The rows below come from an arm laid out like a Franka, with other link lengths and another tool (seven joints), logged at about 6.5 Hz.
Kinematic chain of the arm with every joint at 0, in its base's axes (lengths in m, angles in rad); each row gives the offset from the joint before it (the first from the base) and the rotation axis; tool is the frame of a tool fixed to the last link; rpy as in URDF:
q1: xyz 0 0 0.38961 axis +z
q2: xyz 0 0 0 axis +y
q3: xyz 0 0 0.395 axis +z
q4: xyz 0.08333 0 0 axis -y
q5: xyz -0.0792 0 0.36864 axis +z
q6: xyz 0 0 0 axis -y
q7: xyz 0.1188 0 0 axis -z
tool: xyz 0.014 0.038 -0.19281 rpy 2.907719 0 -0.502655
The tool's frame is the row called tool.
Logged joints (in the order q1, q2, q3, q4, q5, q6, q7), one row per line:
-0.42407, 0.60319, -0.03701, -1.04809, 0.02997, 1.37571, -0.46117
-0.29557, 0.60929, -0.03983, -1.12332, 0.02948, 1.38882, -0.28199
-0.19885, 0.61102, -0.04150, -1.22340, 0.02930, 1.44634, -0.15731
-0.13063, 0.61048, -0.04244, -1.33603, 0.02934, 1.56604, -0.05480
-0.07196, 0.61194, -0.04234, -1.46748, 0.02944, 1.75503, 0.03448
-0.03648, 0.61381, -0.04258, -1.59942, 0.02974, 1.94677, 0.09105
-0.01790, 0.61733, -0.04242, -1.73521, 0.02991, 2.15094, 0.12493
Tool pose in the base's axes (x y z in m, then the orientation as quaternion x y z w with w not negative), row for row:
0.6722, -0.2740, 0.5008, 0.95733, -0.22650, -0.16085, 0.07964
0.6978, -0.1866, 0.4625, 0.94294, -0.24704, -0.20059, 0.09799
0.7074, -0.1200, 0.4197, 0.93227, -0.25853, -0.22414, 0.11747
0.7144, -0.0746, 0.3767, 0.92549, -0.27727, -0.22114, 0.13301
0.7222, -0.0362, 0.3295, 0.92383, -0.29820, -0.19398, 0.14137
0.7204, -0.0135, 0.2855, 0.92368, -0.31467, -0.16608, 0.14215
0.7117, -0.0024, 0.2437, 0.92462, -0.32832, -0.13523, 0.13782
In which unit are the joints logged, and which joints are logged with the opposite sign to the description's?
The joints are logged in radians. Opposite sign: none.
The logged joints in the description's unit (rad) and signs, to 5 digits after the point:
-0.42407, 0.60319, -0.03701, -1.04809, 0.02997, 1.37571, -0.46117
-0.29557, 0.60929, -0.03983, -1.12332, 0.02948, 1.38882, -0.28199
-0.19885, 0.61102, -0.04150, -1.22340, 0.02930, 1.44634, -0.15731
-0.13063, 0.61048, -0.04244, -1.33603, 0.02934, 1.56604, -0.05480
-0.07196, 0.61194, -0.04234, -1.46748, 0.02944, 1.75503, 0.03448
-0.03648, 0.61381, -0.04258, -1.59942, 0.02974, 1.94677, 0.09105
-0.01790, 0.61733, -0.04242, -1.73521, 0.02991, 2.15094, 0.12493

